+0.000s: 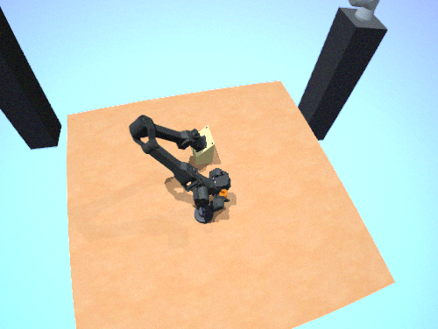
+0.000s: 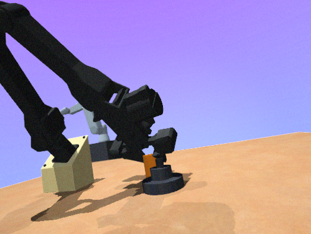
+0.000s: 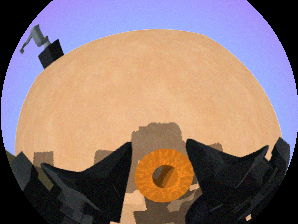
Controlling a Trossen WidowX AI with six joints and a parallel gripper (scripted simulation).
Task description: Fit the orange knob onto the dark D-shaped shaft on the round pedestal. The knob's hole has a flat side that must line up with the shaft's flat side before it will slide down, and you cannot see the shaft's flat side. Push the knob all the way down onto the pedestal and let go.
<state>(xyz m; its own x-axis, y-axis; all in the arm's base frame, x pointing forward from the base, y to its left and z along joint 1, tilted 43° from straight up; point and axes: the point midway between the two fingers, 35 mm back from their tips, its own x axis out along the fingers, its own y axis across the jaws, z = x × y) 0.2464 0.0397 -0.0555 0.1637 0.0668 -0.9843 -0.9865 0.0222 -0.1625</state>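
Now: gripper tip 3 cm to the left of the orange knob. Round my gripper tip: dark round pedestal 12 cm to the right, 6 cm ahead.
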